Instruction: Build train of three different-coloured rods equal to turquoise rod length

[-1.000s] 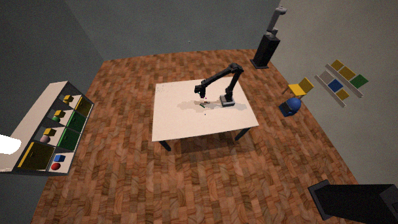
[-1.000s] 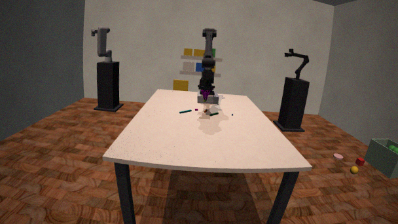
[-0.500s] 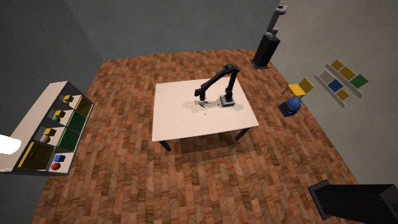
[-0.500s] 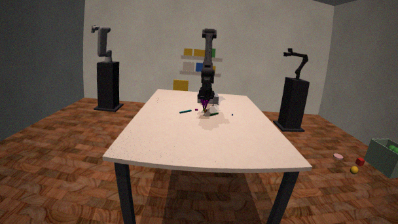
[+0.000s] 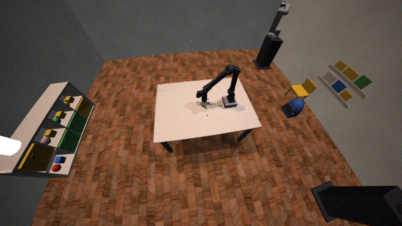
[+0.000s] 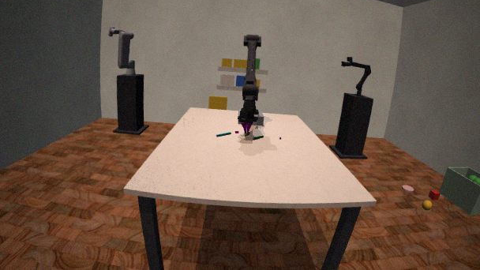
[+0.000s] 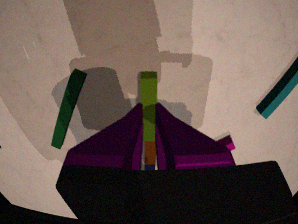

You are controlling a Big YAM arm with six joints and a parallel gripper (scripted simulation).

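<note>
Right now the lime rod is 10 mm below my hand. From my hand the other things lie so: magenta rod 70 mm behind, 50 mm to the right, 20 mm below; then orange rod 40 mm behind, 10 mm to the left, 20 mm below; then green rod 10 mm ahead, 70 mm to the left, 20 mm below.
</note>
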